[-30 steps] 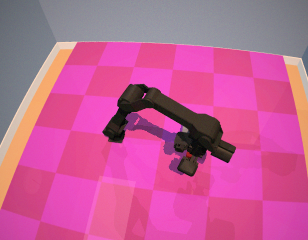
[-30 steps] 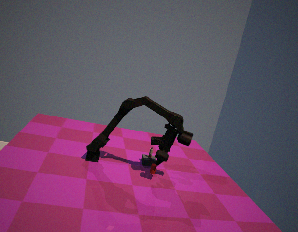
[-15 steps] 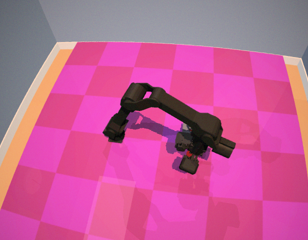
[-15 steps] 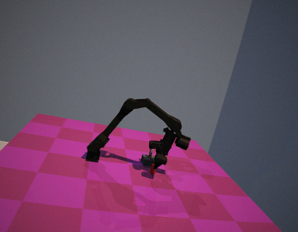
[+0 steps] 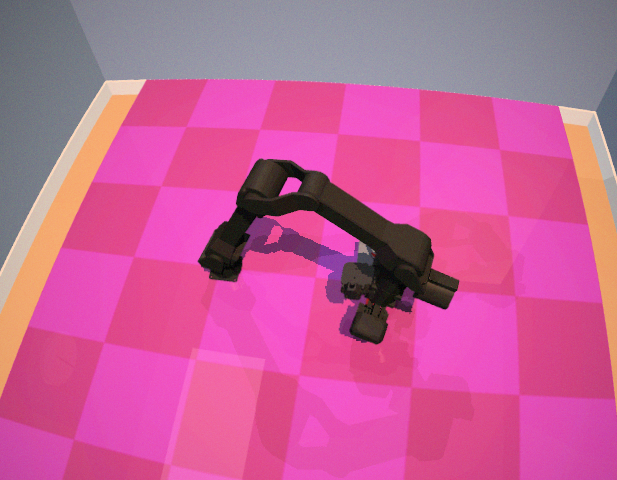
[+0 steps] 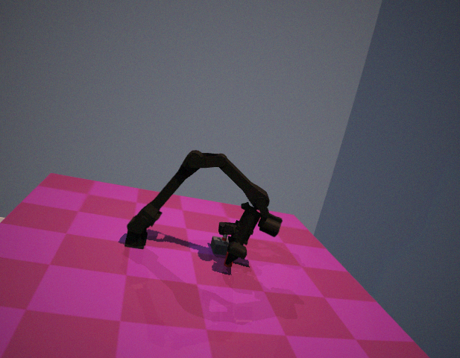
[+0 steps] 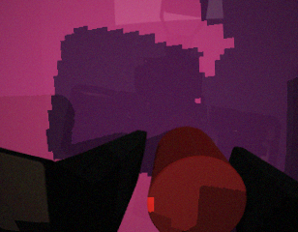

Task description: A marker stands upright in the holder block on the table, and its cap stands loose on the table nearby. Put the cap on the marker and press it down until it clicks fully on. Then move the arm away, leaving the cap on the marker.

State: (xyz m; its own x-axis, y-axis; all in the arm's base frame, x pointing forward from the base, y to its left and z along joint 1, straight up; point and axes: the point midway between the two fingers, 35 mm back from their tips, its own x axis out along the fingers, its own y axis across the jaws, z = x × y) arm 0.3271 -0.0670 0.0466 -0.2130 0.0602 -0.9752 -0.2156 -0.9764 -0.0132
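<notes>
Right now my gripper tip is 110 mm to the right of the grey holder block and 10 mm below it. Also, from my gripper tip: red cap 10 mm ahead, 10 mm above.
</notes>
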